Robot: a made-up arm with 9 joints.
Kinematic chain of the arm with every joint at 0, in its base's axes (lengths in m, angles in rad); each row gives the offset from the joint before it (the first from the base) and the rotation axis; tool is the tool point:
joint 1: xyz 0 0 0.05 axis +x
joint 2: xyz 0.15 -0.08 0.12 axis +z
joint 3: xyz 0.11 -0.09 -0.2 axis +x
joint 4: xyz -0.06 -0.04 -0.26 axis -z
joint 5: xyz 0 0.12 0.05 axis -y
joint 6: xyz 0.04 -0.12 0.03 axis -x
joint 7: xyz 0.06 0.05 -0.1 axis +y
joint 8: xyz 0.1 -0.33 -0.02 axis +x
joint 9: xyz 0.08 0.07 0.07 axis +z
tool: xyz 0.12 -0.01 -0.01
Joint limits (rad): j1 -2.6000..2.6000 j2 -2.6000..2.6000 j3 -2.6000..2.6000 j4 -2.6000..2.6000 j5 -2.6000..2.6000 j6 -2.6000..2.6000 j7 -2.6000..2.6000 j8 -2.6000..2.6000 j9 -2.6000..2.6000
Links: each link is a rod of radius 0.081 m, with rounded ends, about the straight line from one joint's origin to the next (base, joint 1, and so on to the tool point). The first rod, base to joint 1, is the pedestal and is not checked.
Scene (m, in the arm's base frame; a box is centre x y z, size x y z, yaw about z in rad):
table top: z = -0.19
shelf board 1: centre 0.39 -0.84 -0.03 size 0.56 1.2 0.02 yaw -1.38
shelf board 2: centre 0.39 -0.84 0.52 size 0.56 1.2 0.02 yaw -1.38
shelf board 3: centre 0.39 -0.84 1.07 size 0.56 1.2 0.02 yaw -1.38
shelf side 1: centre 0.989 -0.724 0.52 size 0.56 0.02 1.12 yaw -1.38
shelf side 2: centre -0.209 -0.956 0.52 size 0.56 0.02 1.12 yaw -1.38
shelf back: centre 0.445 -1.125 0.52 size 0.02 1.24 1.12 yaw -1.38
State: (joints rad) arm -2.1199 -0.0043 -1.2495 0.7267 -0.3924 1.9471 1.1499 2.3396 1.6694
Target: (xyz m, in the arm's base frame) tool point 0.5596 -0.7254 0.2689
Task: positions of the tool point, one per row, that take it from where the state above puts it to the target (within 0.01 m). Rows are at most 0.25 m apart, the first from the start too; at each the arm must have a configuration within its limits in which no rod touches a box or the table.
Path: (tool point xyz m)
1: 0.5699 0.2507 0.1769
2: 0.5833 0.0753 0.3292
3: 0.5449 -0.1403 0.3614
4: 0.4808 -0.3177 0.2689
5: 0.5195 -0.4276 0.2953
6: 0.5461 -0.5350 0.3046
7: 0.5598 -0.6357 0.2956
8: 0.5596 -0.7254 0.2689

